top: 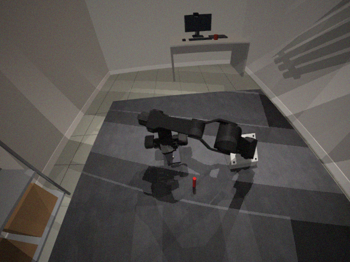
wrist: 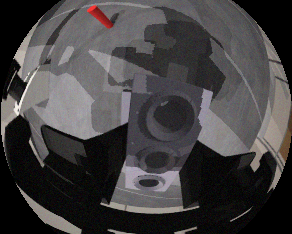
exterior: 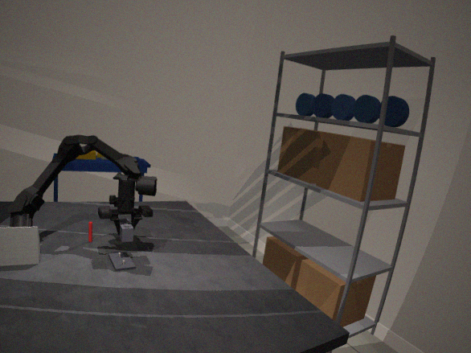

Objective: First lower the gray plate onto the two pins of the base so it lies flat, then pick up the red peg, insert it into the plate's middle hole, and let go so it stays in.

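Right now my gripper tip is 1 cm past the base, 4 cm to the left of it and 8 cm above it. Round my gripper tip: gray plate 3 cm above; red peg 12 cm behind, 14 cm to the left, 5 cm below.
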